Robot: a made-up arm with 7 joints. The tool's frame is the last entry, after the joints.
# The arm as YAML. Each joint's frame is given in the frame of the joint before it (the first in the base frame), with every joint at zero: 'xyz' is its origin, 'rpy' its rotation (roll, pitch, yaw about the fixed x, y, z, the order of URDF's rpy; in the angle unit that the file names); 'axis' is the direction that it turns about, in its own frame. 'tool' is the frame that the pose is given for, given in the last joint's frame.
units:
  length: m
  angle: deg
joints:
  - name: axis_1
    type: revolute
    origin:
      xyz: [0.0, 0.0, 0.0]
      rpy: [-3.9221, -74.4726, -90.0]
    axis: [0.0, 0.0, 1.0]
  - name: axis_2
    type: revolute
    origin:
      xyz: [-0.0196, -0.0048, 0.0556]
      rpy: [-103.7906, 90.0, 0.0]
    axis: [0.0, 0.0, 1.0]
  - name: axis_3
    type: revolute
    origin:
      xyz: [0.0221, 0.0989, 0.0]
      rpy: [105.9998, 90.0, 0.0]
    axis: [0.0, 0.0, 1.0]
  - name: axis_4
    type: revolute
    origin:
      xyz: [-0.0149, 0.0, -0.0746]
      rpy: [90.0, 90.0, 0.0]
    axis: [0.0, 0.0, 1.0]
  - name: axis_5
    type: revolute
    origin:
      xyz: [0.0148, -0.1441, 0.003]
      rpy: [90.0, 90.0, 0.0]
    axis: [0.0, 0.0, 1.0]
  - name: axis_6
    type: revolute
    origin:
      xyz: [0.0, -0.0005, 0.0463]
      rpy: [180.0, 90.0, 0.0]
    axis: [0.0, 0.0, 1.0]
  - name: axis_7
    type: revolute
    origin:
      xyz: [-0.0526, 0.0, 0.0]
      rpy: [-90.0, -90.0, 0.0]
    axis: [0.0, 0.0, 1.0]
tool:
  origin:
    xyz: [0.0, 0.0, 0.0]
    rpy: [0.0, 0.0, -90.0]
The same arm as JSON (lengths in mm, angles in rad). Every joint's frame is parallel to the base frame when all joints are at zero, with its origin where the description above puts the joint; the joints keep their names.
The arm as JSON. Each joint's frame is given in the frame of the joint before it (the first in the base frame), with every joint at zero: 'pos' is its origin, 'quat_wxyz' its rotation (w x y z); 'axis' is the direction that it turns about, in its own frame. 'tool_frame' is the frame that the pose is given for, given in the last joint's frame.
{"length_unit": "mm", "angle_unit": "rad", "joints": [{"joint": "axis_1", "pos": [0.0, 0.0, 0.0], "quat_wxyz": [1.0, 0.0, 0.0, 0.0], "axis": [0.068403, 0.961235, 0.26711]}, {"joint": "axis_2", "pos": [-1.0, 59.0, -3.9], "quat_wxyz": [1.0, 0.0, 0.0, 0.0], "axis": [0.968889, -0.0002, -0.247497]}, {"joint": "axis_3", "pos": [-25.0, 6.0, -98.0], "quat_wxyz": [1.0, 0.0, 0.0, 0.0], "axis": [0.247497, -0.0001, 0.968889]}, {"joint": "axis_4", "pos": [-4.0, 0.0, -76.0], "quat_wxyz": [1.0, 0.0, 0.0, 0.0], "axis": [0.0002, 1.0, 0.0]}, {"joint": "axis_5", "pos": [136.0, 3.0, -50.0], "quat_wxyz": [1.0, 0.0, 0.0, 0.0], "axis": [0.968889, -0.0002, -0.247497]}, {"joint": "axis_6", "pos": [45.0, 0.0, -11.0], "quat_wxyz": [1.0, 0.0, 0.0, 0.0], "axis": [0.0002, 1.0, 0.0]}, {"joint": "axis_7", "pos": [51.0, 0.0, -13.0], "quat_wxyz": [1.0, 0.0, 0.0, 0.0], "axis": [0.247497, -0.0001, 0.968889]}], "tool_frame": {"pos": [0.0, 0.0, 0.0], "quat_wxyz": [0.992194, 0.000018, 0.124702, -0.000099]}}
